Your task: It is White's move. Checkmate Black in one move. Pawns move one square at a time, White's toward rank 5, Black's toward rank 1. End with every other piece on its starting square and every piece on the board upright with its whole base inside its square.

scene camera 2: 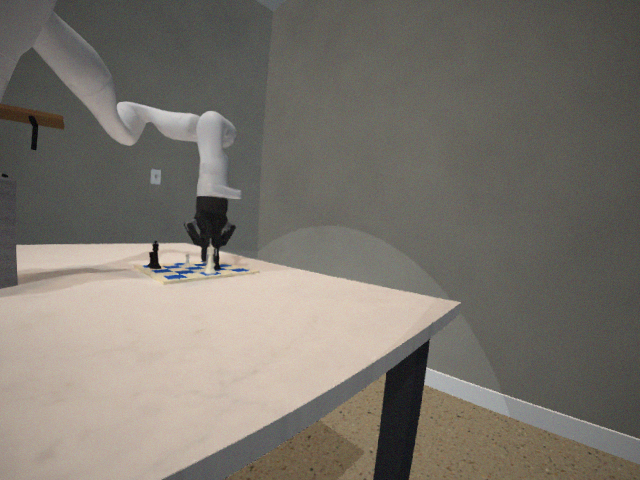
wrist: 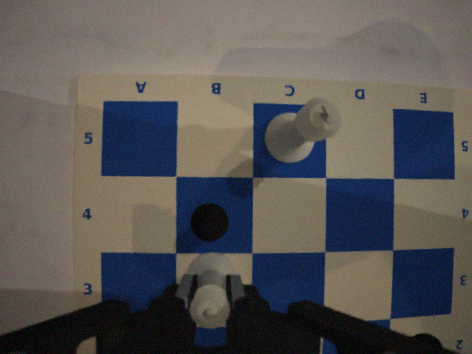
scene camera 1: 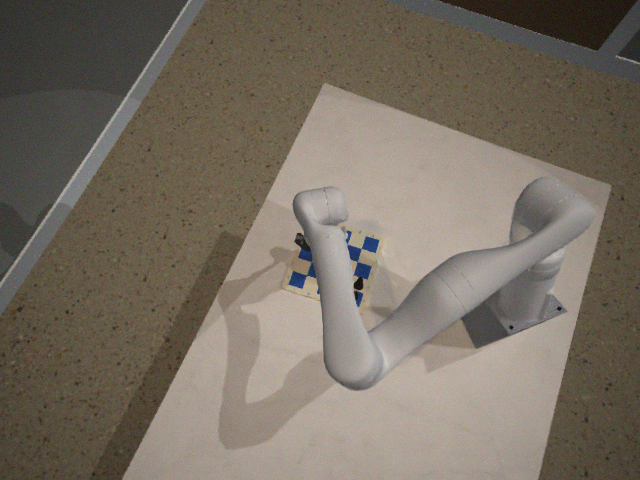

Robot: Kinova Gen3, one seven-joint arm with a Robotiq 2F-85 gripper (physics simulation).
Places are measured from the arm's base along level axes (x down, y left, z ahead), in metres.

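Pixels of known places: gripper, fingertip midpoint: [wrist: 211, 294]; arm's base, origin of the base link: [scene camera 1: 521, 303].
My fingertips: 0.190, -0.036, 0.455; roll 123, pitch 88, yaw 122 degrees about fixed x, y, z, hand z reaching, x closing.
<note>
Ahead of a thing's pixels: the offset from my fingertips to its middle, as dx, dy, dz. "*": to the spot under its first point. Level surfaces: height alone.
The chessboard @[+0.012, +0.002, -0.039] [scene camera 1: 301, 266] [scene camera 2: 165, 282] [wrist: 180, 90] has blue and cream squares. My gripper [wrist: 211, 294] is shut on a white piece @[-0.018, -0.006, +0.000] [wrist: 210, 306] with a small round knob on top. That piece's base is in B3, close to the B4 line; whether it touches the board is unclear. A black round-topped piece @[-0.007, -0.034, +0.000] [wrist: 209, 222] stands on B4, just beyond the held piece. The white king @[-0.023, -0.076, -0.041] [scene camera 2: 210, 261] [wrist: 289, 137] stands upright on C5. A small white piece @[-0.007, +0.041, -0.040] [scene camera 2: 187, 259] and the black king @[-0.023, +0.045, -0.115] [scene camera 2: 155, 253] stand further back. The fingertips are hidden in scene camera 1.
A dark piece top [wrist: 425, 342] shows at the lower right of the wrist view, near E2. Dark pieces @[* -0.036, +0.051, -0.116] [scene camera 1: 359, 283] stand at one board corner beside the arm. The arm [scene camera 1: 336, 289] covers the board's middle in scene camera 1. The table @[dx +0.015] [scene camera 2: 258, 356] supports the board.
</note>
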